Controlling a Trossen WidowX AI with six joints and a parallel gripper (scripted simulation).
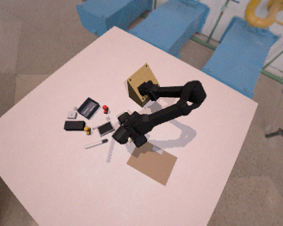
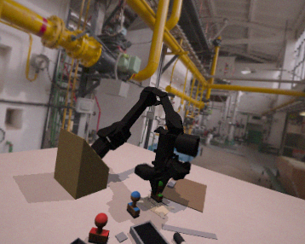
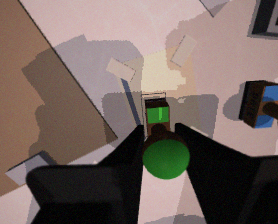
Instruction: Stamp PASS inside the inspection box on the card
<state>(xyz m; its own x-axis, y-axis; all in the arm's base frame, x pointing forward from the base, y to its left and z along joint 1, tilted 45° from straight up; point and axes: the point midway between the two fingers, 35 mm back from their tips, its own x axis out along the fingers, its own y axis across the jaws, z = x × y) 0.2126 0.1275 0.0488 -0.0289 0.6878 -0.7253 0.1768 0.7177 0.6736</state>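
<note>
Now: gripper tip 40 mm above the cream card, 10 mm to the left of it and 10 mm short of it. The rest, counted from my gripper tip: grey ruler: 140 mm ahead, 30 mm to the right, 30 mm below; blue-knobbed stamp: 100 mm to the right, 10 mm below, 10 mm behind; green-knobbed stamp: right at my gripper tip.
</note>
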